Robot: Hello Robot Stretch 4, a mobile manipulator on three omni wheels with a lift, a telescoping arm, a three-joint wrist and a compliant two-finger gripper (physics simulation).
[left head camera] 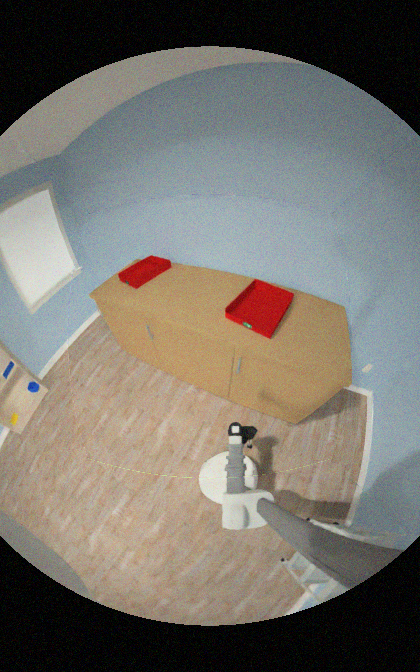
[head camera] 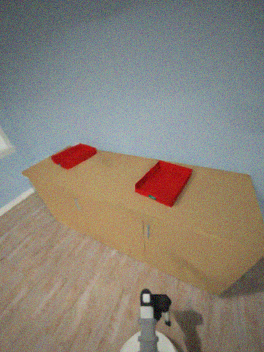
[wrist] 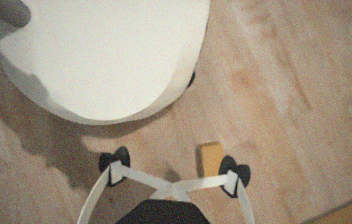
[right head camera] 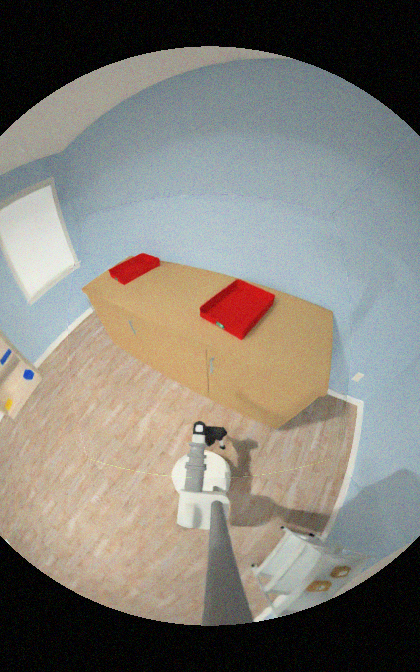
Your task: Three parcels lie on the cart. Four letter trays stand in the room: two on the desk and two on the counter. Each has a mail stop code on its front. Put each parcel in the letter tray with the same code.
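Frame: origin at the robot's base, x down, y right, z back, level; metres.
Seen in the pictures: gripper, fingertip midpoint: (wrist: 174,164).
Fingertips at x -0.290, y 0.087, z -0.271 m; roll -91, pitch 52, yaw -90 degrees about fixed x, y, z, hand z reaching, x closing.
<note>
A point is followed by its place in that frame.
A tan parcel (wrist: 212,159) @(x -0.032, y 0.067, z -0.363 m) lies on the floor beside the white robot base, partly hidden by one finger in the wrist view. My gripper (wrist: 174,164) @(x -0.290, y 0.087, z -0.271 m) (left head camera: 250,443) (right head camera: 222,443) is open and empty, pointing down above the floor; its right finger in the wrist view overlaps the parcel's edge. Two tan parcels (right head camera: 340,571) (right head camera: 319,586) lie on the white cart at the lower right. Two red letter trays stand on the wooden counter (head camera: 225,192) @(x -0.882, y 0.529, z -0.738 m) (left head camera: 200,310) (right head camera: 300,340): a near right tray (head camera: 164,184) @(x -0.885, y 0.164, z -0.840 m) (left head camera: 260,310) (right head camera: 237,310) and a far left tray (head camera: 75,158) @(x -0.945, y -0.580, z -1.186 m) (left head camera: 145,272) (right head camera: 135,268). Their green labels are unreadable.
The round white base (wrist: 115,50) @(x -0.187, y 0.034, z -0.088 m) stands on the wood floor close to the gripper. The counter's front is ahead of it. A light wooden piece of furniture with blue and yellow items (left head camera: 33,387) (right head camera: 28,374) is at the far left. Blue walls stand behind and right.
</note>
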